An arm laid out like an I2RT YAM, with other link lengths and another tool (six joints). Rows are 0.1 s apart.
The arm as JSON. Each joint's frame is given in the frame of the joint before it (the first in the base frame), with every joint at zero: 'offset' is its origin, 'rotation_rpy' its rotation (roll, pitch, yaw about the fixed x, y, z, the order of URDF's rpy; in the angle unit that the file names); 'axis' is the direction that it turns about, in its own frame. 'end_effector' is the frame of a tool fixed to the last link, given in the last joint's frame.
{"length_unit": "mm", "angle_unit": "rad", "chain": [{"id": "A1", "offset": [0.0, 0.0, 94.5], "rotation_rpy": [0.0, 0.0, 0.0], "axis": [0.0, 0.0, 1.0]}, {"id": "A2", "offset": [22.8, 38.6, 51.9], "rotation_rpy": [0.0, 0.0, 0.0], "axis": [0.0, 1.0, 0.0]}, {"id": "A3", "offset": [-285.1, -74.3, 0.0], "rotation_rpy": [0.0, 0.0, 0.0], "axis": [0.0, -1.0, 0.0]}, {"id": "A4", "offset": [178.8, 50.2, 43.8], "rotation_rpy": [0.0, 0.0, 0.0], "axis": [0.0, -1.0, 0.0]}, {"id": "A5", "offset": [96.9, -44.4, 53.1], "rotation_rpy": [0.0, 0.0, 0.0], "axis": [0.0, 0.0, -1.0]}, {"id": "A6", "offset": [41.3, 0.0, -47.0], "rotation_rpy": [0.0, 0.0, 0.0], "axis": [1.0, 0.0, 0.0]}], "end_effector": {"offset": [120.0, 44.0, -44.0], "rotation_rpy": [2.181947, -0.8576, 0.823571]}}
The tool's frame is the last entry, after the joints.
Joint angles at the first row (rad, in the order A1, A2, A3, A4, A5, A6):
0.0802 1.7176 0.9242 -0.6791 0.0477 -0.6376
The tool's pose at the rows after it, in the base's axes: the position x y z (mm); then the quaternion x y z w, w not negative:
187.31, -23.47, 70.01, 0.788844, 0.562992, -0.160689, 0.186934
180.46, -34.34, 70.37, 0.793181, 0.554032, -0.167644, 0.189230
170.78, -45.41, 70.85, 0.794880, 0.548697, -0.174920, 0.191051
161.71, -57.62, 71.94, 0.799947, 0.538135, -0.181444, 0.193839
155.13, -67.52, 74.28, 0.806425, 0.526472, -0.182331, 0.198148
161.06, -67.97, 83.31, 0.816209, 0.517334, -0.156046, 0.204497
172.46, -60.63, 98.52, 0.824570, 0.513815, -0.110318, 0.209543
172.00, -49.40, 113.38, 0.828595, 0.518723, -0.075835, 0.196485
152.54, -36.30, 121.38, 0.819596, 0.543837, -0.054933, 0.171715
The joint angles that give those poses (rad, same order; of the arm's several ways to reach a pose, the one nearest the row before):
0.0463 1.6986 0.9063 -0.6796 0.0627 -0.6580
0.0046 1.6822 0.8873 -0.6796 0.0732 -0.6800
-0.0393 1.6601 0.8621 -0.6806 0.0824 -0.7125
-0.0933 1.6365 0.8408 -0.6809 0.0930 -0.7438
-0.1425 1.6084 0.8261 -0.6807 0.0987 -0.7694
-0.1640 1.5629 0.8447 -0.6913 0.0714 -0.7750
-0.1641 1.5011 0.8817 -0.7143 0.0167 -0.7701
-0.1640 1.4441 0.9160 -0.7736 -0.0509 -0.7686
-0.1630 1.3737 0.9053 -0.8490 -0.1247 -0.8053

